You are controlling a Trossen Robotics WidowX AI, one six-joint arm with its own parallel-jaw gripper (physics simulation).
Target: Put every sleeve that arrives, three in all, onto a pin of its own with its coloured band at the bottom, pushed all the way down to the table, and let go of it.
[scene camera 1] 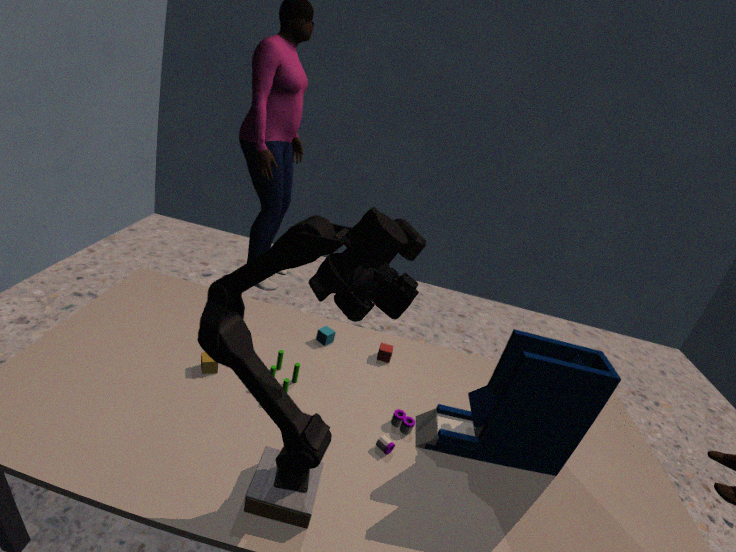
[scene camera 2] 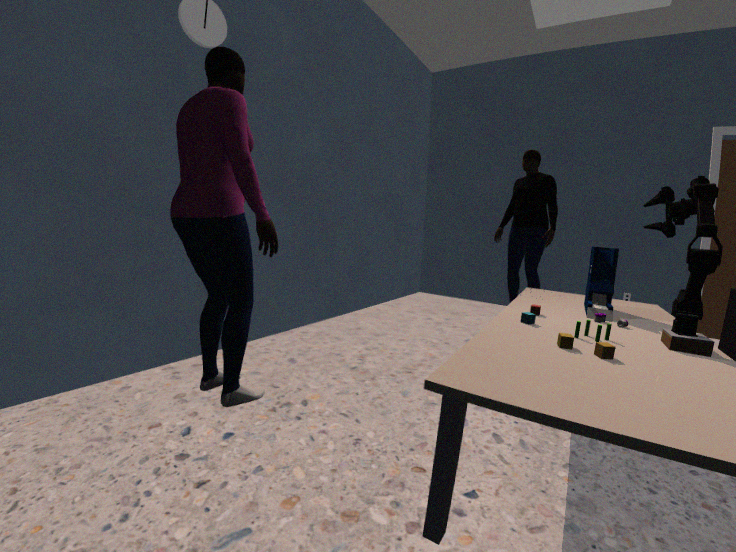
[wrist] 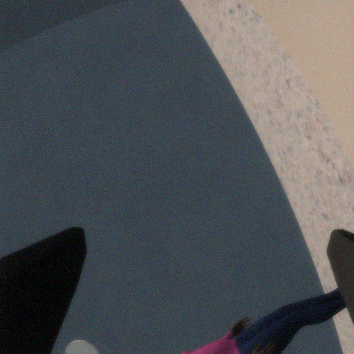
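Two grey sleeves stand upright side by side near the chute, purple bands on top: one sleeve (scene camera 1: 398, 418) and another sleeve (scene camera 1: 407, 424). In scene camera 2 they overlap. A third sleeve (scene camera 1: 385, 444) (scene camera 2: 622, 323) lies on its side, its purple band towards the lower right in scene camera 1. Several green pins (scene camera 1: 296, 372) (scene camera 2: 577, 329) stand bare left of the sleeves in scene camera 1; the arm partly covers them. My gripper (scene camera 2: 646, 215) (wrist: 211, 243) is open and empty, high above the table and pointing sideways, away from sleeves and pins.
A tall blue chute (scene camera 1: 535, 409) (scene camera 2: 603, 276) stands beside the sleeves. A teal block (scene camera 1: 325, 335) (scene camera 2: 527, 317), a red block (scene camera 1: 385, 352) (scene camera 2: 535, 309) and two yellow blocks (scene camera 2: 565, 340) (scene camera 2: 604, 350) lie around the pins. A person in pink (scene camera 1: 276, 89) (scene camera 2: 211, 154) stands beyond the table.
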